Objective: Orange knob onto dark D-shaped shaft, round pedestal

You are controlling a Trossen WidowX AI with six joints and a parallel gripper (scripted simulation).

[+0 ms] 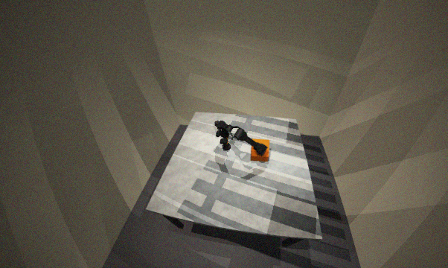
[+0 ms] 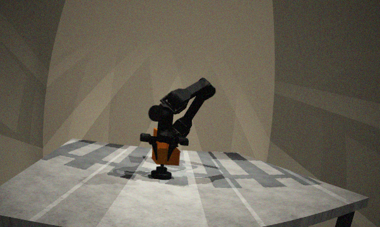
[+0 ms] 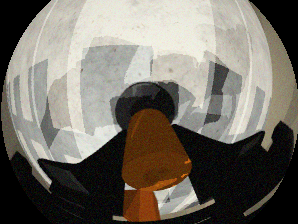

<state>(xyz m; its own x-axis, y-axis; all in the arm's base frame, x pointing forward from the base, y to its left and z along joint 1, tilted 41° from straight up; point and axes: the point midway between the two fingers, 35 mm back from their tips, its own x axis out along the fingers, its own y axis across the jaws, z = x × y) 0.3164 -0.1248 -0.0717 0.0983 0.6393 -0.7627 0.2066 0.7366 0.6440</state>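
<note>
Right now the orange knob is 2 cm above my gripper tip. The rest, counted from my gripper tip: dark round pedestal (4 cm below).
</note>
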